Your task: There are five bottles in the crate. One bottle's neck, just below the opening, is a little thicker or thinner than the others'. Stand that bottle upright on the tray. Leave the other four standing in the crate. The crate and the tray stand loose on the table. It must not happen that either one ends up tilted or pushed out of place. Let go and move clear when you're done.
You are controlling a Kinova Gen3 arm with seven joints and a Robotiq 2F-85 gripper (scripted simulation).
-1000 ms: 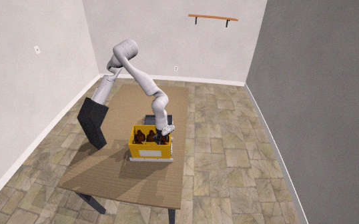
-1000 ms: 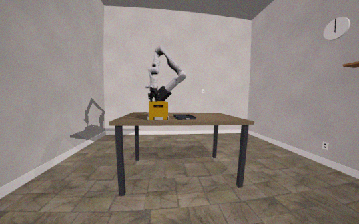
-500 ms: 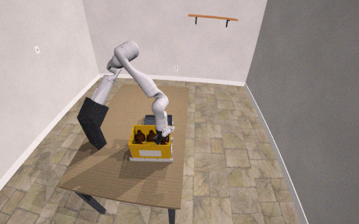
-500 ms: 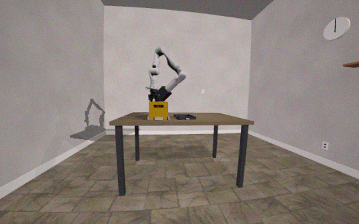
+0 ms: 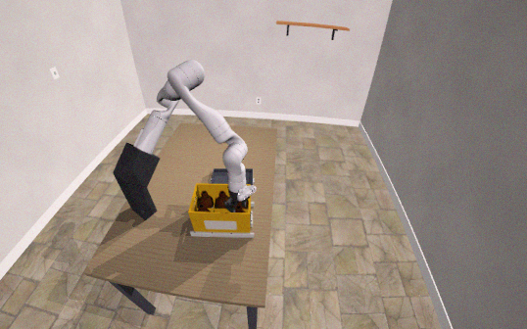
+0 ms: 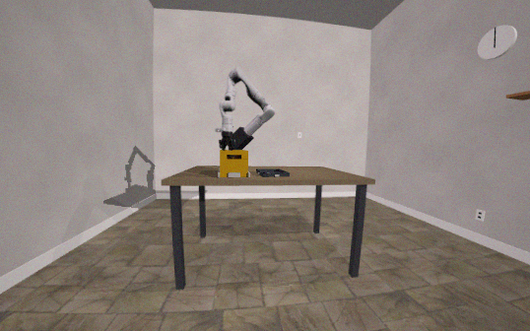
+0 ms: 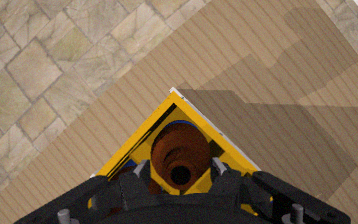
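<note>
The yellow crate lies 90 mm behind my hand, 70 mm below it and 30 mm to the left of it. Also, from my hand: dark grey tray (320 mm to the left, 140 mm below, 120 mm behind).
</note>
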